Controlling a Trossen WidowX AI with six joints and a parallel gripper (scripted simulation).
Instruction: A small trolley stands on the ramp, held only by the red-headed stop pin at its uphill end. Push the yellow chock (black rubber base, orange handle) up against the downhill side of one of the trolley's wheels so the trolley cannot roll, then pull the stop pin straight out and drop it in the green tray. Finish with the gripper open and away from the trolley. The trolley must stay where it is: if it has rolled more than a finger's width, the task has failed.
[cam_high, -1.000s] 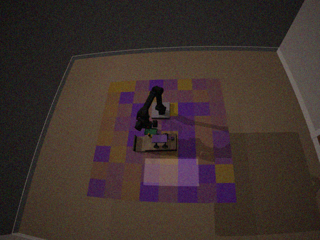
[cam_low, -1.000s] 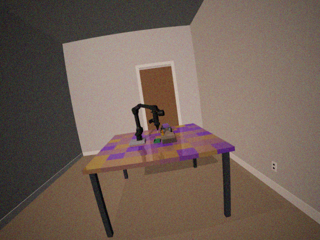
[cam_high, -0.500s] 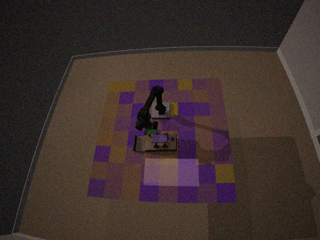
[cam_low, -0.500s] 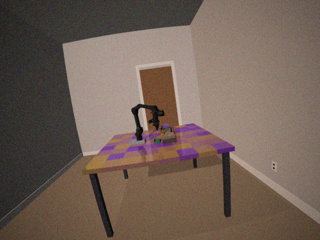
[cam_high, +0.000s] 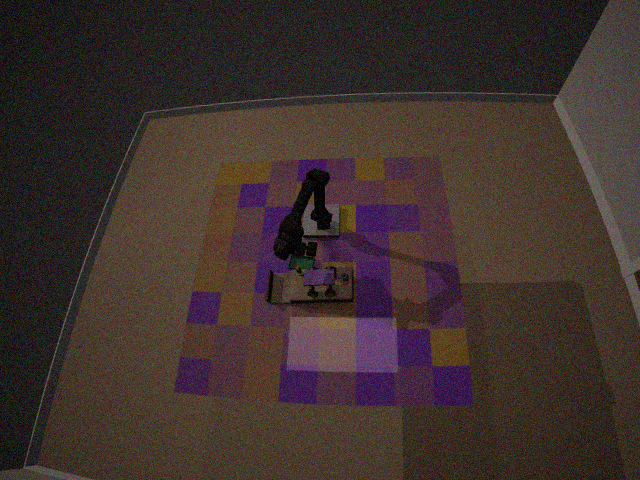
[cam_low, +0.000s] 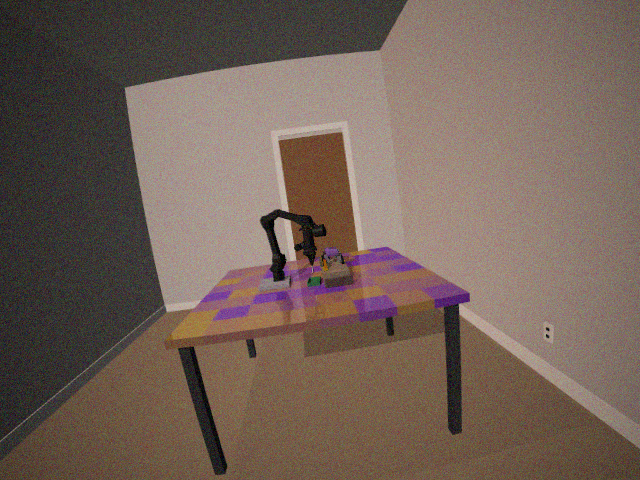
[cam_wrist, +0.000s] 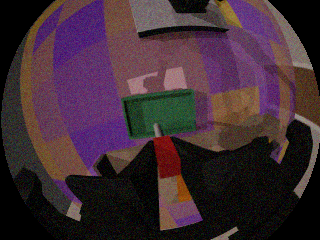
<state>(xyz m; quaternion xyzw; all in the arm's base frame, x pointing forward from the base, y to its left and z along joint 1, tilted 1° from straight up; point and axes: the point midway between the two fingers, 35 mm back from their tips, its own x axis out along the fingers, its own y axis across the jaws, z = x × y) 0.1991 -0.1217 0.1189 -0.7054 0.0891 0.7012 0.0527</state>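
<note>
The green tray lies 120 mm below my gripper tip. From my gripper tip the other things lie so: red-headed stop pin: right at my gripper tip; yellow chock: 80 mm ahead, 30 mm to the left, 20 mm below; purple-topped trolley: 140 mm ahead, 110 mm to the left.
</note>
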